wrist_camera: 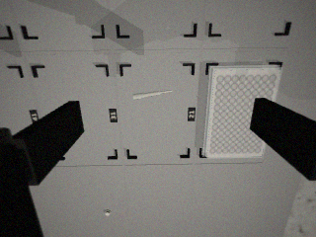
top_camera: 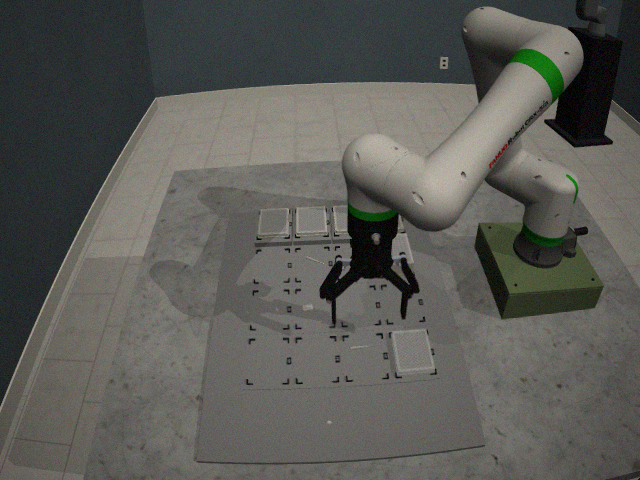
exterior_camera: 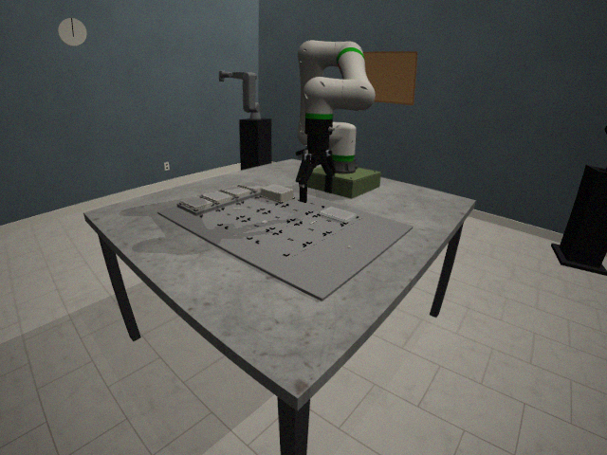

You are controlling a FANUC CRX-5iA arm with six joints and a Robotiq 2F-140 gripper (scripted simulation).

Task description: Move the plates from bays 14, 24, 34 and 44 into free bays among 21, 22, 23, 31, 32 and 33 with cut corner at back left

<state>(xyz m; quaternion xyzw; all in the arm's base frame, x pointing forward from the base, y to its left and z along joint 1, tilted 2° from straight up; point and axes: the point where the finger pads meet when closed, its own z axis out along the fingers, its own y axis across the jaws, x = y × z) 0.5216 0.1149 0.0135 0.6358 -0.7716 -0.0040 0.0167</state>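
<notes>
Now: the white pointed piece 1 cm ahead of my hand and 10 cm below it. Round my hand: sealed deep-well block 15 cm behind, 27 cm to the right, 8 cm below.
</notes>
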